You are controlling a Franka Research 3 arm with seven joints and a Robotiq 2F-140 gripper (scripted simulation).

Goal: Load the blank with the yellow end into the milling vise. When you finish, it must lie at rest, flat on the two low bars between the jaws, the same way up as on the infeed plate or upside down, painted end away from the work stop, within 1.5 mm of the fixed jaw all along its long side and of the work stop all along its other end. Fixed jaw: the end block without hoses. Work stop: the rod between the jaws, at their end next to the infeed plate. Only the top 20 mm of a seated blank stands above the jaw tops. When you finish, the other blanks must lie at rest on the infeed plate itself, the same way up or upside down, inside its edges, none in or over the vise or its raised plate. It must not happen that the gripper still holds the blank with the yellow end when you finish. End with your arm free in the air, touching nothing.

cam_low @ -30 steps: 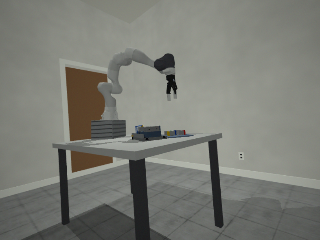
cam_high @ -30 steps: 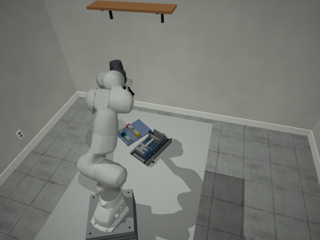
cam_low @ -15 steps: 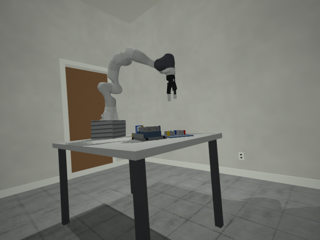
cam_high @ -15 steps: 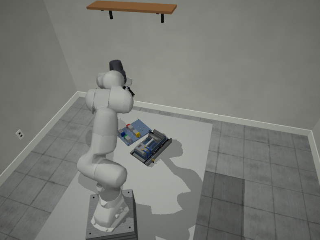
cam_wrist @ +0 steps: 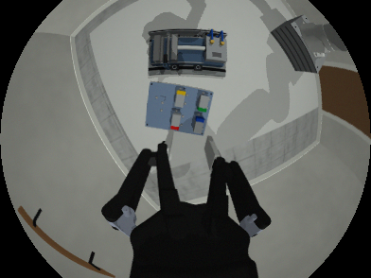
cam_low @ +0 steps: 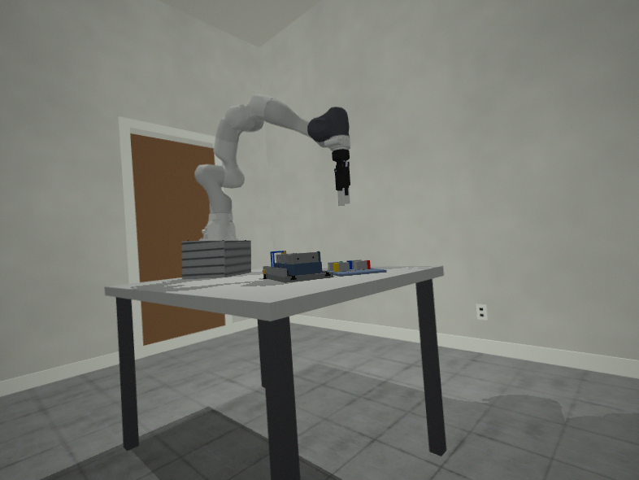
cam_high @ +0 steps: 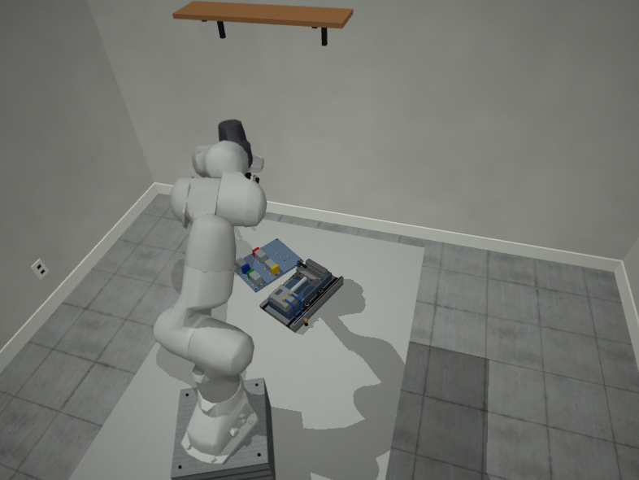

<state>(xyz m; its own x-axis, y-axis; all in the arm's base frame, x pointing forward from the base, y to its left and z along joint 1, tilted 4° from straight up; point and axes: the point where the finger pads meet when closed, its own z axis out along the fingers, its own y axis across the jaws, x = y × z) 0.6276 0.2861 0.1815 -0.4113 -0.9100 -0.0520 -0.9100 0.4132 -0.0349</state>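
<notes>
My hand is 29 cm above the yellow-ended blank, 6 cm to the left of it and 2 cm short of it. Also, from my hand: red-ended blank (29 cm below, 6 cm ahead, 3 cm to the left); blue-ended blank (29 cm below, 6 cm to the left, 3 cm behind); green-ended blank (29 cm below, 6 cm behind, 2 cm to the right).
</notes>
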